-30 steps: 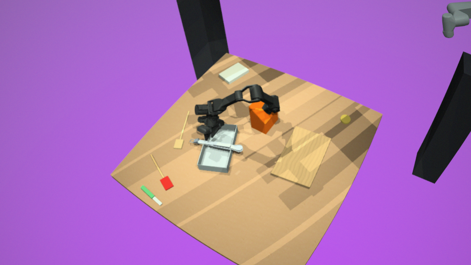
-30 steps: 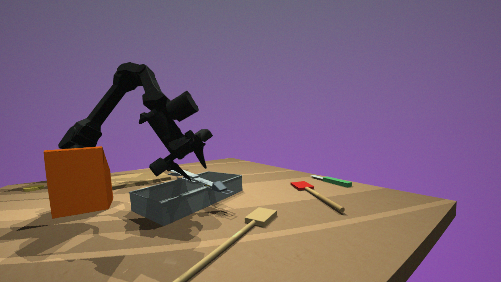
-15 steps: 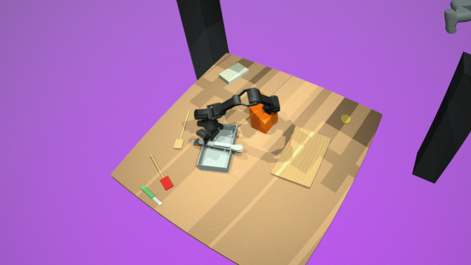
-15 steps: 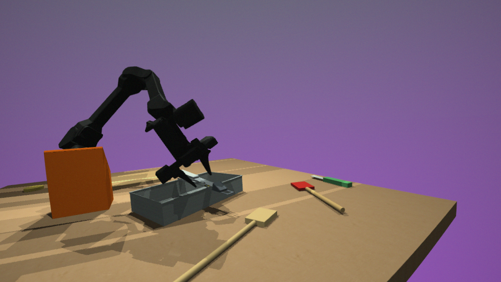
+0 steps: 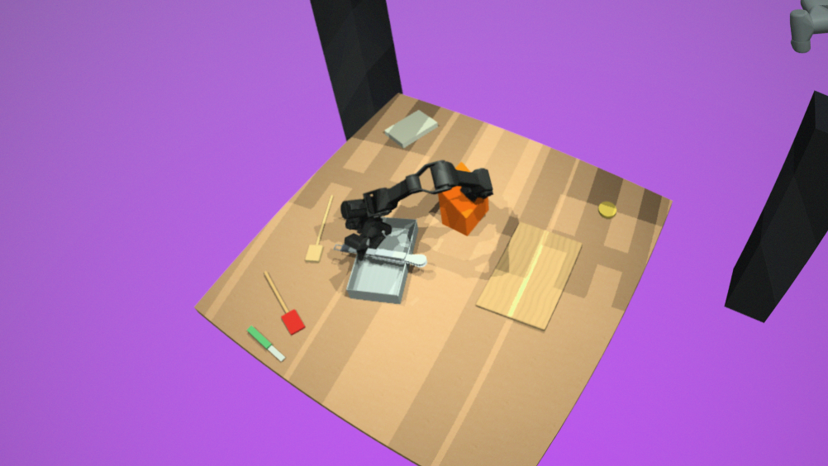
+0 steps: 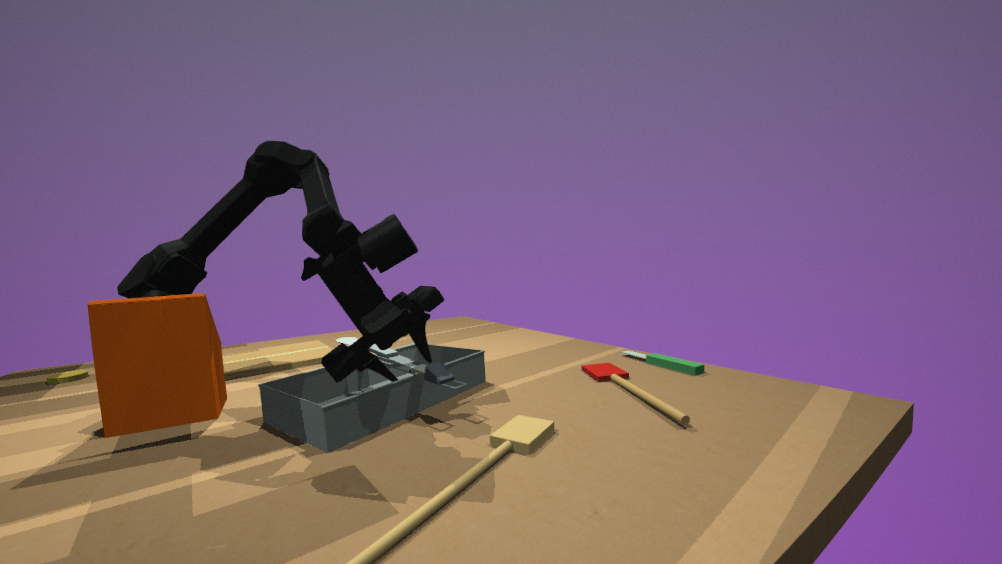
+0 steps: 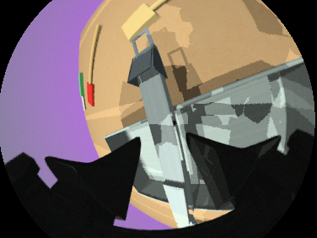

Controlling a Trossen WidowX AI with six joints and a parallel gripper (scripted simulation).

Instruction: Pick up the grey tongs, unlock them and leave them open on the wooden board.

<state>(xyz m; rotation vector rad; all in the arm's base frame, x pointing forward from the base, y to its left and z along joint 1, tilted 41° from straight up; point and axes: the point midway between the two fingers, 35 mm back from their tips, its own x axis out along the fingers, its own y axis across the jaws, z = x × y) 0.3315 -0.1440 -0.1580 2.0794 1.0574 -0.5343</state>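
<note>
My gripper tip is now 3 cm past the grey roasting tin, 5 cm to the right of it and 2 cm above it. Also, from my gripper tip: red spatula (28 cm ahead, 16 cm to the right, 4 cm below); then green-handled knife (43 cm ahead, 12 cm to the right, 4 cm below); then wooden board (21 cm behind, 51 cm to the left, 4 cm below).
</note>
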